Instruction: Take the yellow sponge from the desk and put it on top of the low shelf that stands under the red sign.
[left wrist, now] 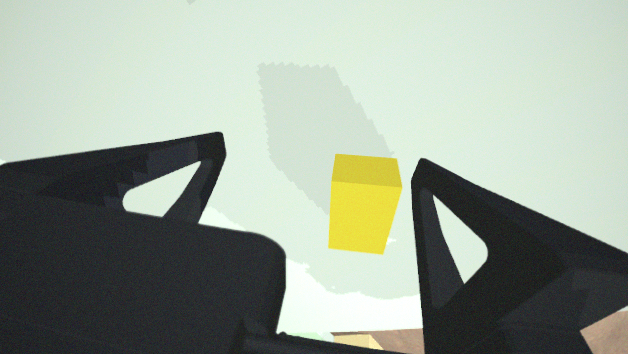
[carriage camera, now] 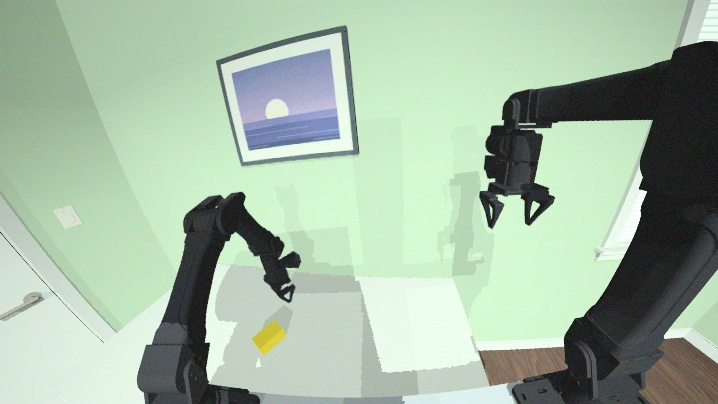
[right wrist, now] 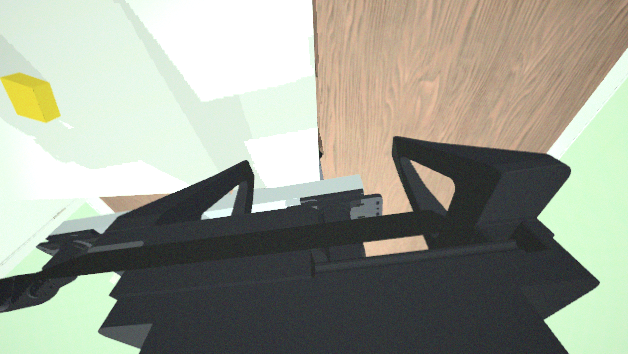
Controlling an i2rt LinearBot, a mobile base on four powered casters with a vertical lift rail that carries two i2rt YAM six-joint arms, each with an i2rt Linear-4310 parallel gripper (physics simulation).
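Pixels of known places: left gripper, fingertip midpoint: (left wrist: 317, 155) (carriage camera: 283, 295); right gripper, fingertip midpoint: (carriage camera: 509, 226) (right wrist: 319, 156); left arm's base at its link origin: (right wrist: 83, 246); right arm's base at its link origin: (carriage camera: 578, 401) (right wrist: 334, 211).
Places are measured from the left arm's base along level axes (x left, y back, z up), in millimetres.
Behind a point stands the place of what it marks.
The yellow sponge (carriage camera: 269, 337) @[x 80, y -287, z -238 mm] (left wrist: 361, 210) @[x 86, y -316, z -238 mm] (right wrist: 31, 97) @[x 66, y -306, z -238 mm] lies on the white desk (carriage camera: 326, 371) @[x -139, y -202, z -283 mm] (left wrist: 475, 100) @[x -39, y -347, z -283 mm] (right wrist: 260, 30) @[x -533, y -321, z -283 mm]. My left gripper (carriage camera: 287, 292) @[x 52, y -422, z -167 mm] (left wrist: 317, 155) @[x 52, y -422, z -167 mm] is open and hangs above the desk, a little up and to the right of the sponge in the carriage view. In the left wrist view the sponge shows between the two fingers, closer to the right-hand one, and apart from both. My right gripper (carriage camera: 512, 226) @[x -639, y -268, z 178 mm] (right wrist: 319, 156) @[x -639, y -268, z 178 mm] is open and empty, high up at the right, far from the sponge. The low shelf and the red sign do not show in these views.
A framed picture (carriage camera: 291, 95) @[x -60, y -672, z 562 mm] hangs on the green wall (carriage camera: 426, 75) @[x -553, y -634, z 573 mm] behind the desk. A door (carriage camera: 25, 346) @[x 1326, y -128, z -266 mm] with a handle is at the left, a window at the right. Wooden floor (carriage camera: 527, 366) @[x -1241, y -424, z -1003 mm] (right wrist: 425, 75) @[x -1266, y 99, z -1003 mm] shows beside the desk's right edge.
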